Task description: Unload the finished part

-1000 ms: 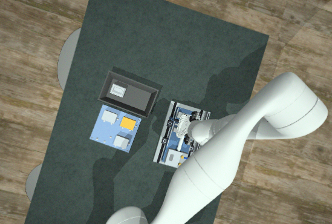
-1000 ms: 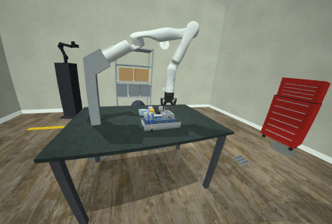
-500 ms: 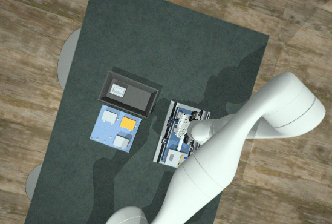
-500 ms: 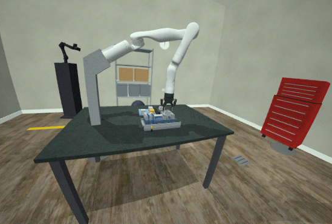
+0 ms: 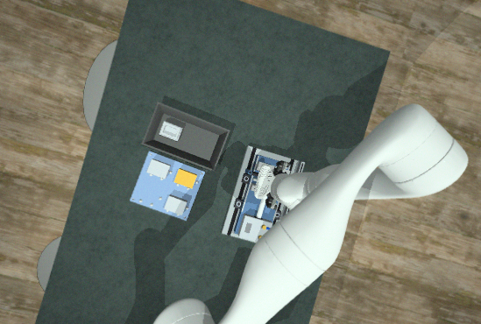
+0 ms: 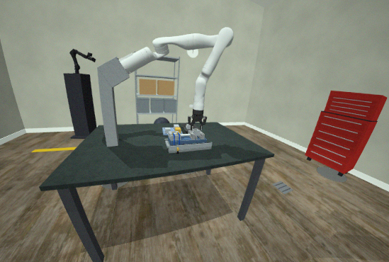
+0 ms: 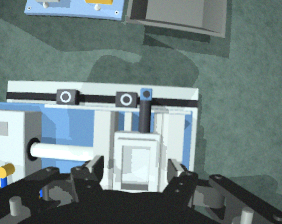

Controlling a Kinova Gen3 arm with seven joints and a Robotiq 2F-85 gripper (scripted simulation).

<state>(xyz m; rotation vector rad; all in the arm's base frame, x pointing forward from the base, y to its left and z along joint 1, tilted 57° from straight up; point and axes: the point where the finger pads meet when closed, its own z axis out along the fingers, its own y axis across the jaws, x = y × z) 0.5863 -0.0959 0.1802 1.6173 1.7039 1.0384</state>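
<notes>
Now: hand 6 cm past the vise, 1 cm to the left of it and 8 cm above it. Also, from my hand: light blue fixture plate (17 cm behind, 27 cm to the left, 12 cm below); orange block (12 cm behind, 23 cm to the left, 10 cm below).
</notes>
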